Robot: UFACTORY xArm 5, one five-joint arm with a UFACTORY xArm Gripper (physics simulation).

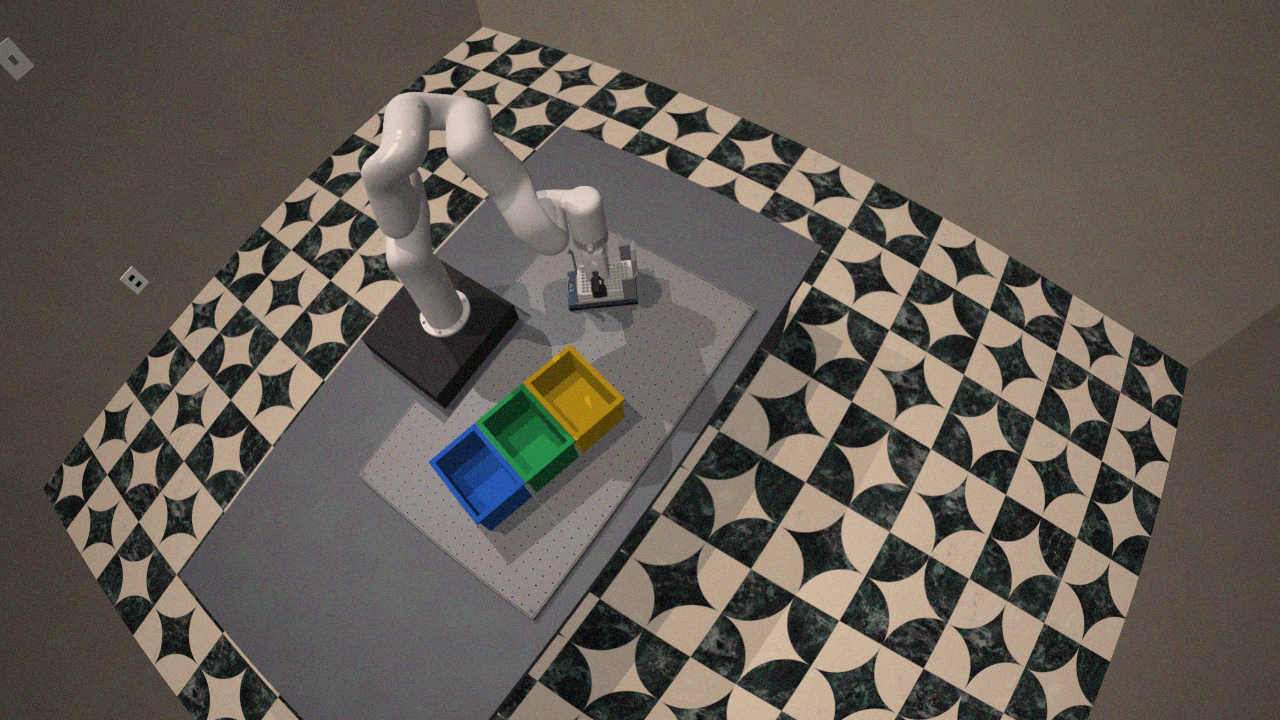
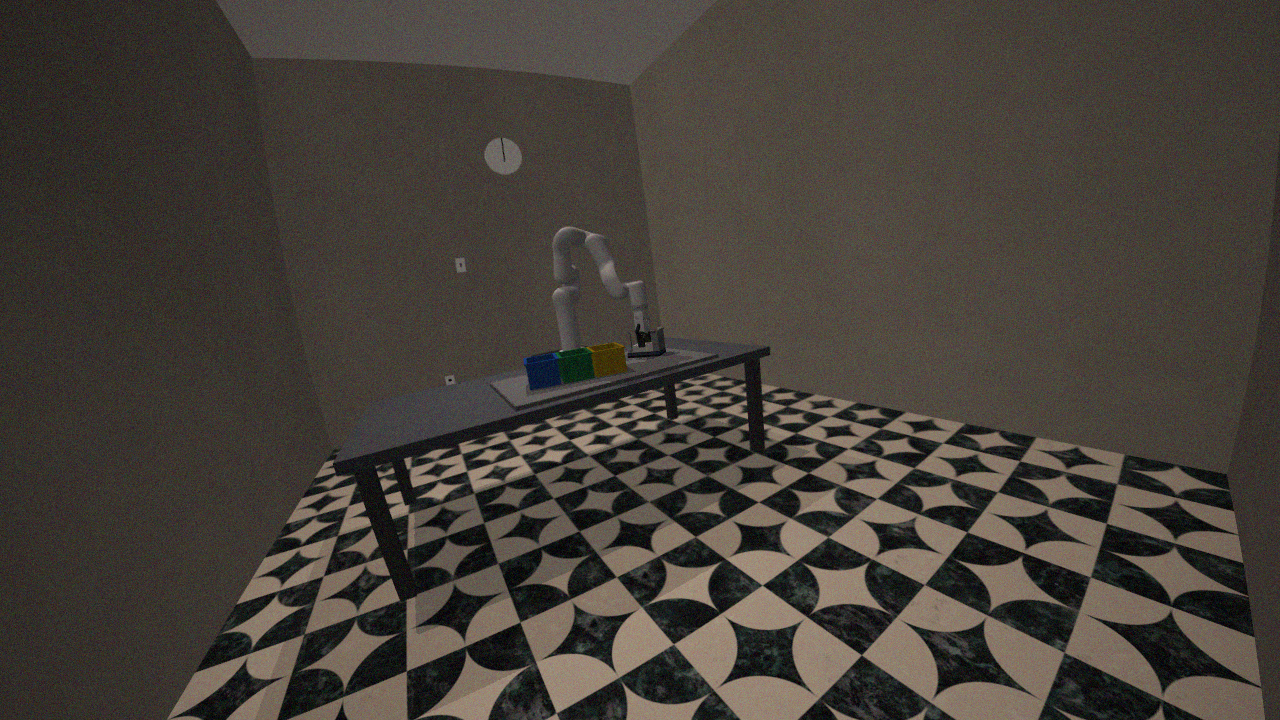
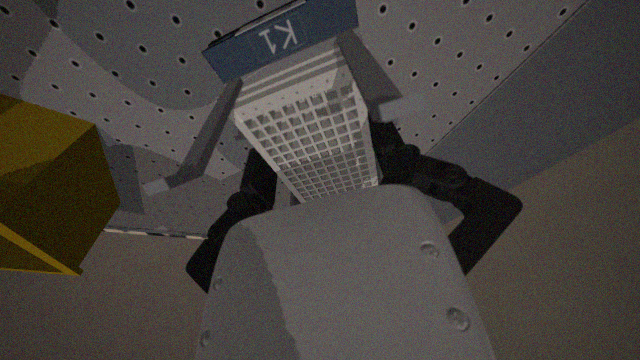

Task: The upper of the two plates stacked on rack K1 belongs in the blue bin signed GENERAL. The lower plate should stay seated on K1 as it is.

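Places are measured from the arm's base along level axes (x back, y left, z down), in centimetres.
Where they show: gripper, fingertip midpoint: [image 1: 599,279] [image 2: 645,345] [image 3: 315,143]; arm's base at its link origin: [image 1: 445,313].
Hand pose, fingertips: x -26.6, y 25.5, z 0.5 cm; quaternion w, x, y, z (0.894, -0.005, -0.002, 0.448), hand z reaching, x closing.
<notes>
Each offset is from my fingertips to the top centre of the thing. Level surfaces: height alone.
The upper plate @[dx -1.1, dy +0.8, dz -0.7 cm] [image 3: 310,132] [image 1: 586,281], pale with a grid of square wells, lies on top of the stack on rack K1 @[dx -0.5, dy +0.4, dz -7.4 cm] [image 3: 250,52] [image 1: 573,289] [image 2: 646,354]. Edges of the lower plate [image 3: 290,75] show beneath it. My gripper [image 3: 315,143] [image 1: 597,279] [image 2: 641,336] points down over the stack, its black fingers against the two long sides of the upper plate. It looks shut on that plate, which still rests on the stack. My gripper's housing hides the plate's near end. The blue bin [image 1: 481,479] [image 2: 542,371] stands at the end of the bin row; its sign is not readable.
The green bin @[dx -8.8, dy -39.9, dz -5.4 cm] [image 1: 528,436] [image 2: 575,365] stands beside the blue one, then the yellow bin [image 1: 575,397] [image 2: 608,360] [image 3: 55,190], nearest the rack. Grey upright guides [image 3: 212,127] [image 3: 367,72] rise at the rack. The bins and rack stand on a perforated board @[dz +4.6 cm] [image 1: 411,465].
</notes>
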